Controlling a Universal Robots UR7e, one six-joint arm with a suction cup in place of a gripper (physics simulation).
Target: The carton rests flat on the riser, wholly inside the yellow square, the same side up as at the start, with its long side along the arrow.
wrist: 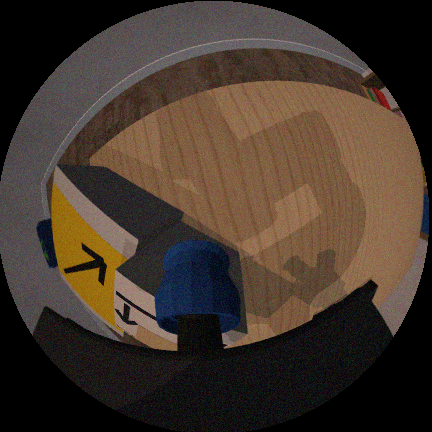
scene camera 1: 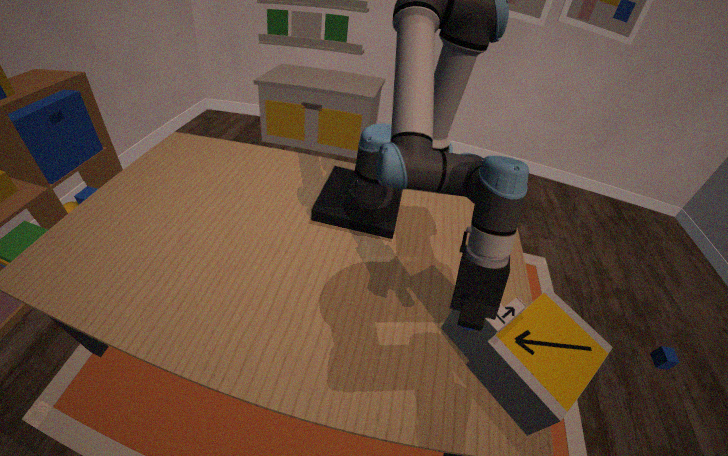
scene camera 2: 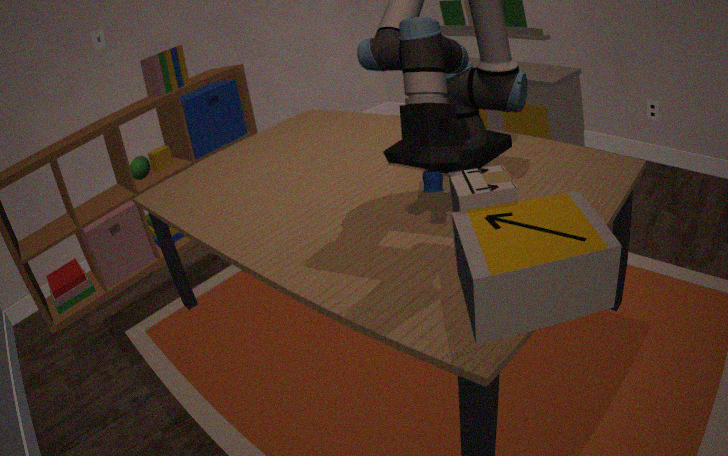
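The pale carton (scene camera 1: 503,315) (scene camera 2: 483,201) (wrist: 135,290) lies on the table beside the riser (scene camera 1: 510,381) (scene camera 2: 542,300) (wrist: 125,197), off the riser's top. Its upper face shows dark arrows and a tan patch. In scene camera 2 the carton's arrows point right, while the long arrow on the yellow square (scene camera 1: 558,373) (scene camera 2: 526,255) (wrist: 75,242) points up-left. My suction cup (scene camera 1: 469,328) (scene camera 2: 433,182) (wrist: 197,260) is blue and holds nothing. It hangs beside the carton's dark side, with a small gap in scene camera 2. The wrist view shows it overlapping that side.
The riser stands near a corner of the wooden table (scene camera 1: 214,257) (scene camera 2: 279,198) (wrist: 390,175). The black robot base (scene camera 1: 351,217) stands behind. A shelf unit (scene camera 2: 185,123) is at the left, and a small blue block (scene camera 1: 665,357) lies on the floor.
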